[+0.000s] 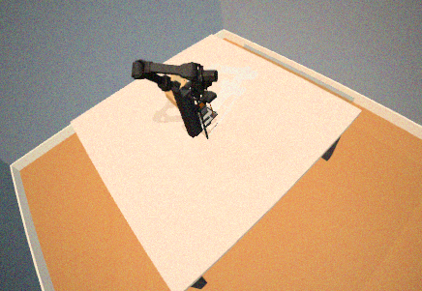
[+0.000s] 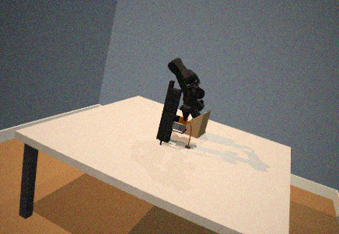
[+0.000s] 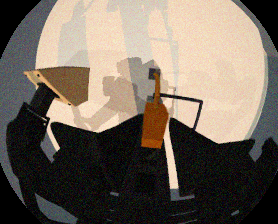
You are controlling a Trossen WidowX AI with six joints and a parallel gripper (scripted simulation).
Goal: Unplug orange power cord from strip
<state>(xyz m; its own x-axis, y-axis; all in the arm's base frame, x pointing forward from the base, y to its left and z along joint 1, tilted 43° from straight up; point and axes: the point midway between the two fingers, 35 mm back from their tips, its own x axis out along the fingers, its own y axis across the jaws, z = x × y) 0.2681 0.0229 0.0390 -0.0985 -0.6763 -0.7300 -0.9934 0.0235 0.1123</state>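
Now: the orange plug 3 cm to the right of my gripper tip. From my gripper tip the other things lie so: grey part (5 cm below, 2 cm to the right).
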